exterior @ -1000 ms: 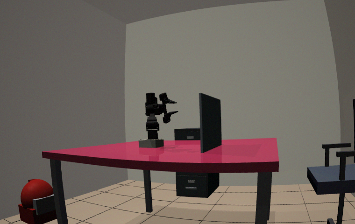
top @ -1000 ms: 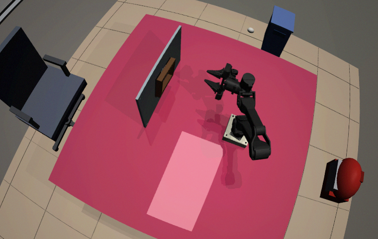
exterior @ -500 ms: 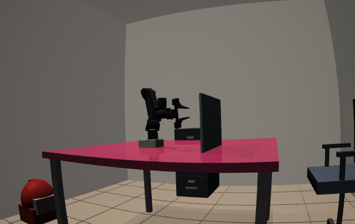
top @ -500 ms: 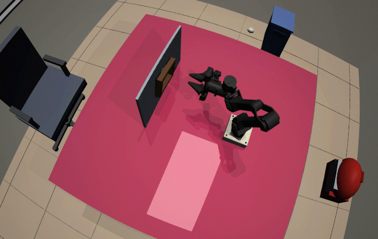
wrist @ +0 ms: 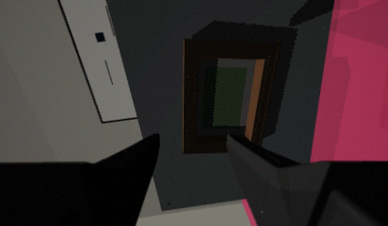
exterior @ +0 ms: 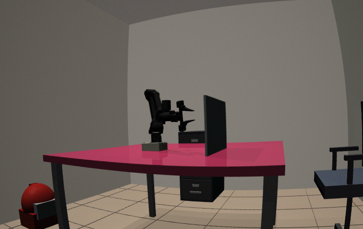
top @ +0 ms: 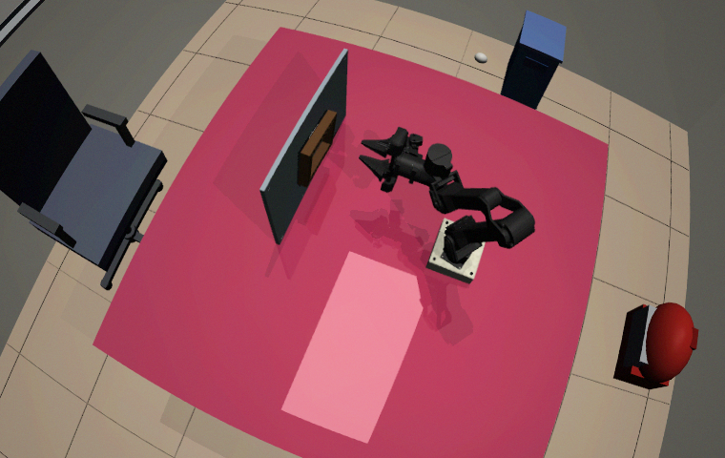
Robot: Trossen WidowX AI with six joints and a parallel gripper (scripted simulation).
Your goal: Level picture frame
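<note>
The brown wooden picture frame lies 12 cm ahead of my gripper tip, 5 cm below it and 3 cm to the left of it. From my gripper tip the other things lie so: wall panel: 13 cm ahead, 6 cm below, 2 cm to the left.
</note>
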